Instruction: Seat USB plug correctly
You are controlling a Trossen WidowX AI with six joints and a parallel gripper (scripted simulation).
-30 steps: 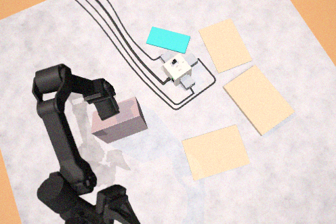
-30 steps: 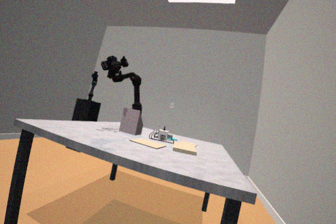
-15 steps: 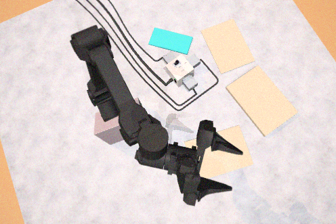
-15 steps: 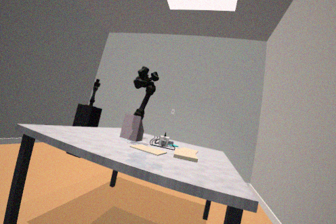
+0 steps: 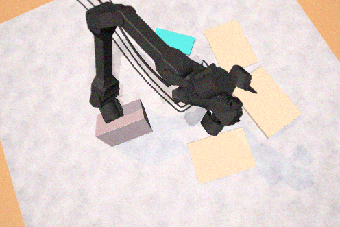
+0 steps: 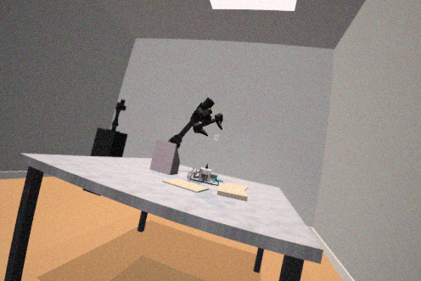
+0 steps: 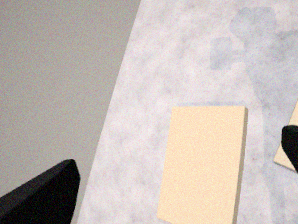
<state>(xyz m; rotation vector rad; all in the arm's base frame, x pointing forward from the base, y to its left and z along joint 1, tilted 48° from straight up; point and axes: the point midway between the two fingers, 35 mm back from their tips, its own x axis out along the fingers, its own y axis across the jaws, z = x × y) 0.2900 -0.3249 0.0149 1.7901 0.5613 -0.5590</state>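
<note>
Now: gripper tip 60 mm past the USB plug, 300 mm to the right of it and 220 mm above it. Also, from my gripper tip: USB socket (60 mm behind, 300 mm to the left, 240 mm below); then cyan flat piece (20 mm behind, 430 mm to the left, 310 mm below).
</note>
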